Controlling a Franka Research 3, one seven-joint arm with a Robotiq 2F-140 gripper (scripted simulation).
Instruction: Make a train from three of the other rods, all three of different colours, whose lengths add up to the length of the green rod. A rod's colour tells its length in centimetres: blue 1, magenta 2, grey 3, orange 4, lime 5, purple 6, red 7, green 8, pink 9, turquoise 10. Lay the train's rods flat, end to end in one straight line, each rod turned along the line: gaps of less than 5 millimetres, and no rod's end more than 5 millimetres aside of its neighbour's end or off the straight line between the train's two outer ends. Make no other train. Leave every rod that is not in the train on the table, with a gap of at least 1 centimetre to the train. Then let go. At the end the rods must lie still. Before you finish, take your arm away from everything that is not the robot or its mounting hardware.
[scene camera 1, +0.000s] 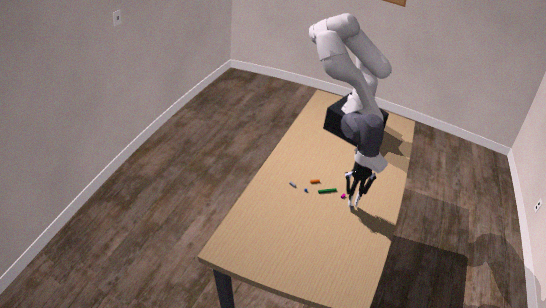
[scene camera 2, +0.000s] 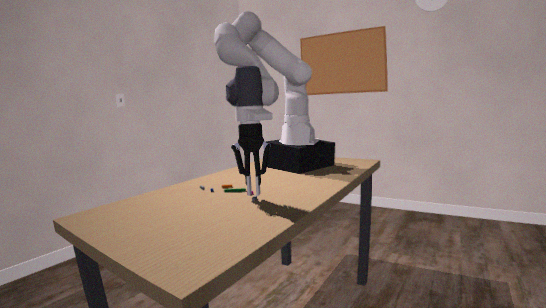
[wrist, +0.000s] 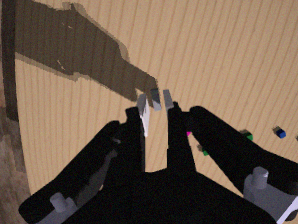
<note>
I see my gripper (scene camera 2: 254, 194).
My gripper also shows in scene camera 1 (scene camera 1: 352, 204) and in the wrist view (wrist: 156, 101).
</note>
